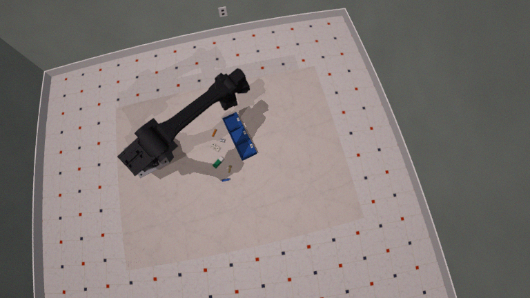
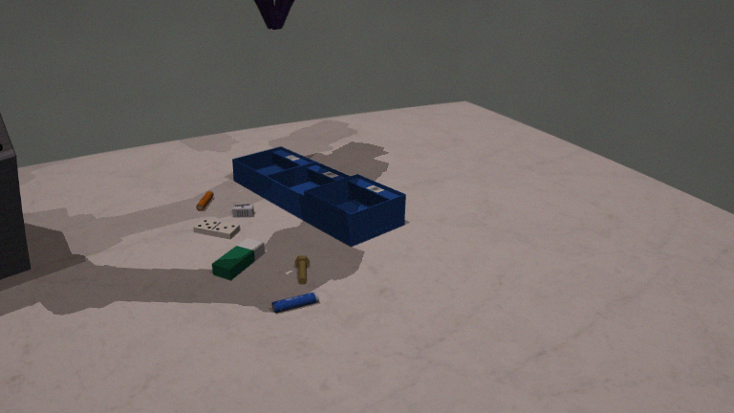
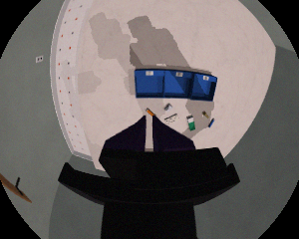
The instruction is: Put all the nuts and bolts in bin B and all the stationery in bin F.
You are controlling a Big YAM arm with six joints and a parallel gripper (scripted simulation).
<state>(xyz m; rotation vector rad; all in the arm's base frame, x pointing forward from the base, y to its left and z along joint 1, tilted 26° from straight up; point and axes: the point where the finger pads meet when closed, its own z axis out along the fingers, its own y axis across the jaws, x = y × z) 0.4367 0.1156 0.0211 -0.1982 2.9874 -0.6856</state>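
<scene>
The brass bolt lies 230 mm to the right of my hand, 220 mm below it and 90 mm behind it. Round my hand: orange cylinder (220 mm below, 120 mm behind, 20 mm to the right); grey metal piece (210 mm below, 90 mm behind, 70 mm to the right); blue three-part bin (200 mm below, 80 mm to the right).
</scene>
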